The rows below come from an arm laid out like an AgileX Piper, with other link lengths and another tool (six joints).
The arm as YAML. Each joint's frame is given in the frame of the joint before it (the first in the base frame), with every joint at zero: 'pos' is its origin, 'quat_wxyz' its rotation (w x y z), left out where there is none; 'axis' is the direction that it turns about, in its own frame. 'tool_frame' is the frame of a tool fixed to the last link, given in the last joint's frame.
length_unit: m
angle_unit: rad
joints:
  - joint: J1
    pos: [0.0, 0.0, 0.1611]
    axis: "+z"
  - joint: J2
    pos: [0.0, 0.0, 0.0]
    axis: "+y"
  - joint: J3
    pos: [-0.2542, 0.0, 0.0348]
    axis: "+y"
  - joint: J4
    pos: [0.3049, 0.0, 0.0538]
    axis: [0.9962, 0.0, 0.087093]
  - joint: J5
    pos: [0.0, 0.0, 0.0]
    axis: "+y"
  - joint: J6
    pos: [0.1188, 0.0, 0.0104]
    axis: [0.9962, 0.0, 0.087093]
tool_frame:
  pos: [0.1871, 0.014, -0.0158]
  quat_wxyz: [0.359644, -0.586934, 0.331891, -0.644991]
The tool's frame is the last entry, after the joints.
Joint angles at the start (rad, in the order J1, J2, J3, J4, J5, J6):
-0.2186 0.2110 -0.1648 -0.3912 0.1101 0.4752
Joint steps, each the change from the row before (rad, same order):
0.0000 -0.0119 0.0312 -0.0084 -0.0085 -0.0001
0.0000 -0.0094 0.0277 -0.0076 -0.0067 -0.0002
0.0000 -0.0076 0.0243 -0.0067 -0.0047 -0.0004
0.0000 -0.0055 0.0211 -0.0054 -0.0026 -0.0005
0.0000 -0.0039 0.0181 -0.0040 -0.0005 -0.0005
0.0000 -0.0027 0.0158 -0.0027 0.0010 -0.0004
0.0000 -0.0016 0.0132 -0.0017 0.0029 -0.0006
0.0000 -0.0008 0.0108 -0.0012 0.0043 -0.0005
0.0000 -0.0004 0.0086 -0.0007 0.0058 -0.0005
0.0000 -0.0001 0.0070 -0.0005 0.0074 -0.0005
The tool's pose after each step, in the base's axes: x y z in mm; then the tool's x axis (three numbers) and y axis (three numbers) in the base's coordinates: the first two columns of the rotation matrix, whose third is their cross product. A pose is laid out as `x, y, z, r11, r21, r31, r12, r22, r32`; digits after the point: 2 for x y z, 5 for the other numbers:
359.37, -75.31, 226.55, -0.20228, -0.86703, 0.45534, -0.17823, -0.42459, -0.88767
358.57, -74.78, 214.94, -0.19385, -0.86524, 0.46237, -0.18914, -0.42950, -0.88304
357.71, -74.41, 204.17, -0.18582, -0.86364, 0.46861, -0.20033, -0.43360, -0.87855
356.78, -74.21, 194.01, -0.17808, -0.86251, 0.47367, -0.21224, -0.43636, -0.87438
355.78, -74.16, 184.53, -0.17088, -0.86192, 0.47738, -0.22463, -0.43767, -0.87062
354.70, -74.22, 175.62, -0.16420, -0.86188, 0.47979, -0.23722, -0.43762, -0.86731
353.53, -74.44, 167.40, -0.15813, -0.86210, 0.48144, -0.25015, -0.43669, -0.86413
352.31, -74.81, 159.98, -0.15277, -0.86245, 0.48254, -0.26293, -0.43520, -0.86108
351.04, -75.33, 153.36, -0.14822, -0.86286, 0.48321, -0.27550, -0.43324, -0.85814
349.67, -76.02, 147.18, -0.14418, -0.86327, 0.48371, -0.28841, -0.43094, -0.85505

